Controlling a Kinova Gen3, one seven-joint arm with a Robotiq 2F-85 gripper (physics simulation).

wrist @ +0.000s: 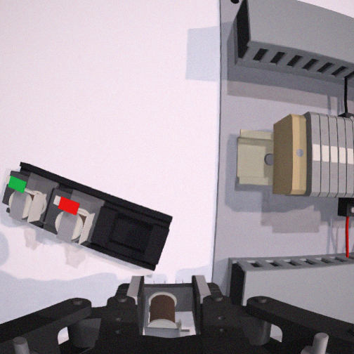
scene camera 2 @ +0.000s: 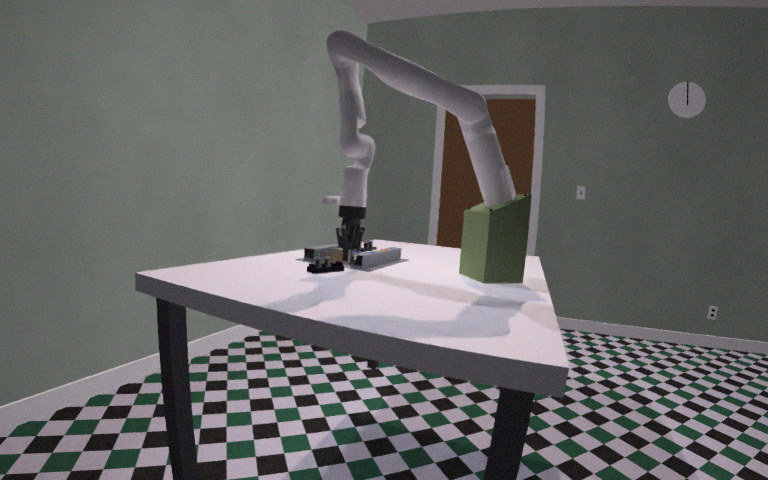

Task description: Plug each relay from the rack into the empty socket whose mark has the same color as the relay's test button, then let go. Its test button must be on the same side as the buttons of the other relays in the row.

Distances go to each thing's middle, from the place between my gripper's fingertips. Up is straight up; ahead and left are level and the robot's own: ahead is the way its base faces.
Now: hand 30 mm short of the black rack (wrist: 133,233), 60 mm to the right of it and 10 mm above it. From my hand the other things lie so: grey panel (wrist: 250,221) 120 mm ahead, 170 mm to the right, 20 mm below; beige end block (wrist: 289,133) 100 mm ahead, 50 mm to the right.
